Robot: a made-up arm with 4 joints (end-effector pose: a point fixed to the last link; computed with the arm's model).
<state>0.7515 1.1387 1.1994 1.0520</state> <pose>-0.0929 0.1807 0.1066 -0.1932 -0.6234 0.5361 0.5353</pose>
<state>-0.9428 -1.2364 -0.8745 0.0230</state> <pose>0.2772 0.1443 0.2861 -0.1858 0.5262 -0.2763 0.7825</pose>
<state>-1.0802 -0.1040 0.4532 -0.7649</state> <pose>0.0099 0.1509 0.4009 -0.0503 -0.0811 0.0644 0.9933</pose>
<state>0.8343 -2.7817 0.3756 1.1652</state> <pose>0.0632 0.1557 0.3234 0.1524 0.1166 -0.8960 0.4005</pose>
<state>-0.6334 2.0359 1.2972 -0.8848</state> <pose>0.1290 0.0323 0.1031 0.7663 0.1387 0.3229 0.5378</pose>
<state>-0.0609 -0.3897 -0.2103 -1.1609</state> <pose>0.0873 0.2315 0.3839 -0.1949 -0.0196 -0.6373 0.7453</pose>
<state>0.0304 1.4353 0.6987 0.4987</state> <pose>-0.0069 0.0631 0.2725 0.2180 -0.3256 0.7414 0.5448</pose>
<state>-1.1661 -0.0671 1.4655 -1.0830</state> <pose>-0.1003 -0.0095 0.2617 0.3535 -0.3525 -0.1039 0.8602</pose>
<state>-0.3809 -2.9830 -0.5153 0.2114</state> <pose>0.0105 0.1180 0.4182 0.0239 0.0846 -0.9498 0.3004</pose>
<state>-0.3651 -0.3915 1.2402 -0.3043</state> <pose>-0.1692 0.2111 0.2156 -0.0325 -0.5412 -0.1124 0.8327</pose>
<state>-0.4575 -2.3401 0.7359 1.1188</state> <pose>0.1288 0.2954 0.2477 -0.4000 0.1740 -0.3377 0.8341</pose>
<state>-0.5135 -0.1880 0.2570 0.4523</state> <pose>0.0233 0.2096 0.3813 -0.0297 0.0684 0.3427 0.9365</pose>
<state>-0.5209 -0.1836 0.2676 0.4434</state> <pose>0.0211 0.2082 0.3813 -0.0301 0.0634 0.3442 0.9363</pose>
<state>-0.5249 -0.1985 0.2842 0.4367</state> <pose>0.0176 0.2080 0.3808 -0.0339 0.0554 0.3371 0.9392</pose>
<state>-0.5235 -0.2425 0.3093 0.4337</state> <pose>0.0121 0.2097 0.3792 -0.0432 0.0431 0.3170 0.9465</pose>
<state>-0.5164 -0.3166 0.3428 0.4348</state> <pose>0.0048 0.2142 0.3762 -0.0588 0.0268 0.2834 0.9568</pose>
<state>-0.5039 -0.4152 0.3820 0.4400</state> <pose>-0.0030 0.2218 0.3717 -0.0805 0.0081 0.2385 0.9678</pose>
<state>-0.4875 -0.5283 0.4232 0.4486</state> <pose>-0.0098 0.2322 0.3656 -0.1064 -0.0106 0.1869 0.9766</pose>
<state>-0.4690 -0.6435 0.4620 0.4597</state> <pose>-0.0144 0.2442 0.3587 -0.1337 -0.0265 0.1342 0.9815</pose>
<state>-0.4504 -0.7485 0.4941 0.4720</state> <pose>-0.0160 0.2558 0.3518 -0.1588 -0.0380 0.0861 0.9828</pose>
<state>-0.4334 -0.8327 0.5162 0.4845</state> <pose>-0.0152 0.2653 0.3461 -0.1784 -0.0442 0.0475 0.9818</pose>
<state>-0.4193 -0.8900 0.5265 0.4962</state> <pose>-0.0130 0.2715 0.3425 -0.1905 -0.0455 0.0210 0.9804</pose>
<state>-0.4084 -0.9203 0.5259 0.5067</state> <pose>-0.0102 0.2746 0.3411 -0.1949 -0.0429 0.0067 0.9799</pose>
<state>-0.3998 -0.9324 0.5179 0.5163</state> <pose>-0.0073 0.2754 0.3413 -0.1943 -0.0380 0.0006 0.9802</pose>
